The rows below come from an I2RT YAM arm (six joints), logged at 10 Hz.
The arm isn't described. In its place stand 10 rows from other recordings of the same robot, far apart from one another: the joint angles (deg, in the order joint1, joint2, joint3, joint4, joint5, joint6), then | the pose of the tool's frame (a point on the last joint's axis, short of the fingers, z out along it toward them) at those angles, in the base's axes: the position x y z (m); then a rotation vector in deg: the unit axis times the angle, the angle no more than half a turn.
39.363, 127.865, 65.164, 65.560, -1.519, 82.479 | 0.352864, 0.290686, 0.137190, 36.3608, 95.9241, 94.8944
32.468, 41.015, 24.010, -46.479, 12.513, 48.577 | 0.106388, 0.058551, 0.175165, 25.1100, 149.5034, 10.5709
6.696, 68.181, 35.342, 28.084, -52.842, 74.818 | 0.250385, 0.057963, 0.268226, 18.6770, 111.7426, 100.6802
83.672, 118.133, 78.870, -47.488, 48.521, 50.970 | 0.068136, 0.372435, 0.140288, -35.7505, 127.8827, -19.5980
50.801, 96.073, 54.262, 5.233, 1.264, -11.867 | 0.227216, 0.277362, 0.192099, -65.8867, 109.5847, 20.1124
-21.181, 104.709, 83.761, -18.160, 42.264, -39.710 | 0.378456, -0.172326, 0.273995, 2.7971, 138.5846, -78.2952
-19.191, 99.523, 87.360, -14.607, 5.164, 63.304 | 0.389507, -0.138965, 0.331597, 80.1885, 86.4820, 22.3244
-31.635, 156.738, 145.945, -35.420, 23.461, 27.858 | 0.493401, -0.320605, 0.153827, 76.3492, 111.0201, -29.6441
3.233, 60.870, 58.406, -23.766, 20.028, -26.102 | 0.235534, 0.001093, 0.346033, -17.1710, 116.2973, -34.6359
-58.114, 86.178, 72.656, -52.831, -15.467, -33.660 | 0.165518, -0.248088, 0.278750, 28.0443, 149.8737, -8.5003
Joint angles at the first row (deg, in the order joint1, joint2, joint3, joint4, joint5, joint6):
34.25 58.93 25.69 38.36 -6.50 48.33
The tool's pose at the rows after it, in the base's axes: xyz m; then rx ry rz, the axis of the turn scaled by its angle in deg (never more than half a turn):
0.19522, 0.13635, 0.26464, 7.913, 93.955, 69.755
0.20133, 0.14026, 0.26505, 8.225, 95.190, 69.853
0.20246, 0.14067, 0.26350, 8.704, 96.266, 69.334
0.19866, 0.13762, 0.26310, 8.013, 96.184, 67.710
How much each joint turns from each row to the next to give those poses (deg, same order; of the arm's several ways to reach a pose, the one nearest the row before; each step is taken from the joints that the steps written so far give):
-0.12 1.99 1.56 -1.38 1.15 1.10
-0.09 1.91 1.50 -0.66 -0.36 0.42
-0.04 0.27 0.26 -1.07 0.20 0.10
-0.01 -1.48 -0.71 -0.99 0.62 -1.46

